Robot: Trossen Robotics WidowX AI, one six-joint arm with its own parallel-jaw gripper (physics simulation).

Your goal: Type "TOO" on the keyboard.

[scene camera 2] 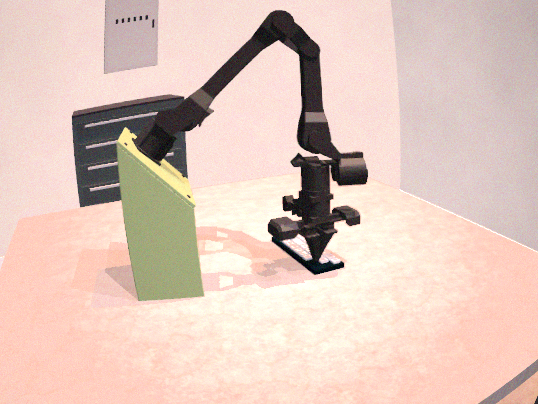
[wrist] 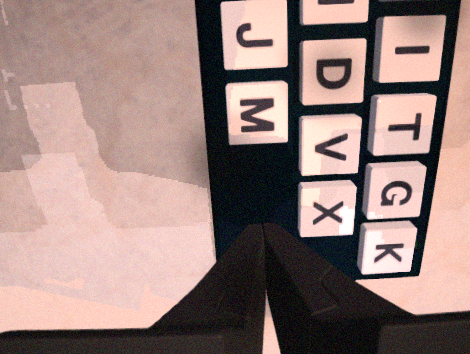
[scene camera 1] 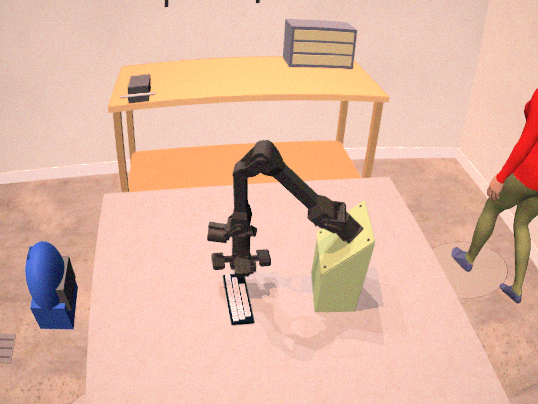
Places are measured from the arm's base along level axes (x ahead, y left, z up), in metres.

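Where they show: gripper, between the fingertips: [scene camera 2: 315, 261] [wrist: 261, 236] [scene camera 1: 240, 277]; arm's base, origin of its link: [scene camera 2: 145, 152] [scene camera 1: 351, 231].
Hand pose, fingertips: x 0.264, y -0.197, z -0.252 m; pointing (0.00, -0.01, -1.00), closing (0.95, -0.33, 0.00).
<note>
Each offset is from my fingertips to the top centre of the thing. Level surfaces: height alone.
A small dark keyboard @[0.072 m left, 0.047 m ahead, 0.003 m down] [scene camera 1: 238, 300] [scene camera 2: 320, 270] [wrist: 250, 192] with white letter keys lies flat on the table. In the wrist view, the T key @[0.016 m left, 0.050 m ahead, 0.003 m down] [wrist: 402, 125] is in the right column, between the I key @[0.036 m left, 0.057 m ahead, 0.003 m down] [wrist: 410, 49] and the G key @[0.003 m right, 0.043 m ahead, 0.003 m down] [wrist: 395, 191]. The O key does not show in the wrist view. My gripper [scene camera 2: 316, 260] [wrist: 261, 236] points down, shut and empty. Its tips overlap the keyboard's bare dark part, below the M key @[0.035 m left, 0.012 m ahead, 0.003 m down] [wrist: 257, 114] and to the lower left of the X key @[0.001 m right, 0.022 m ahead, 0.003 m down] [wrist: 327, 209]. Whether they touch is unclear.
A tall green pedestal [scene camera 1: 340, 282] [scene camera 2: 162, 245] bears the arm's base, beside the keyboard on the pale table @[0.019 m down] [scene camera 1: 165, 350] [scene camera 2: 300, 350]. Behind the table stands a wooden workbench [scene camera 1: 225, 80]. A blue object [scene camera 1: 45, 280] and a person in red [scene camera 1: 525, 155] are beyond the table's sides.
</note>
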